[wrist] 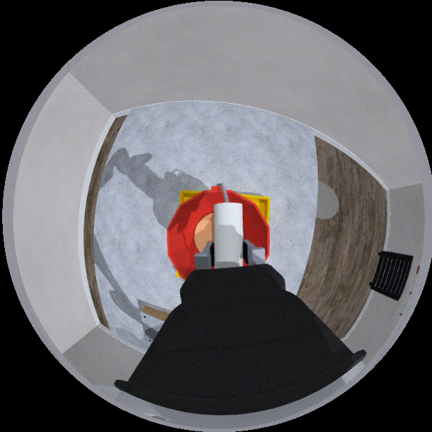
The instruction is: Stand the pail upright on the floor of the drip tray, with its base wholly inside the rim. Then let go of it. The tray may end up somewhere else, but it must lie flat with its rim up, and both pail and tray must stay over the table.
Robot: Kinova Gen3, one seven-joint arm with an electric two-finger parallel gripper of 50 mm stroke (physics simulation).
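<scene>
The red pail (186,230) is seen from above in the wrist view, mouth toward the camera, with an orange patch inside on its bottom. Its white cylindrical handle grip (228,225) crosses over the mouth. My gripper (227,249) is shut on this grip, one finger on each side. The yellow drip tray (262,202) lies below the pail, rim up; its upper corners and a bit of its lower left edge show around the pail. The pail hides most of the tray and its floor, so I cannot tell whether the base touches it.
The pale grey-blue table top (240,145) surrounds the tray. A thing with a tan speckled strip (155,313) stands at the lower left, partly hidden by the black gripper body. Brown wooden floor (345,240) shows beyond the table edge at the right. A black slatted object (392,275) is at the far right.
</scene>
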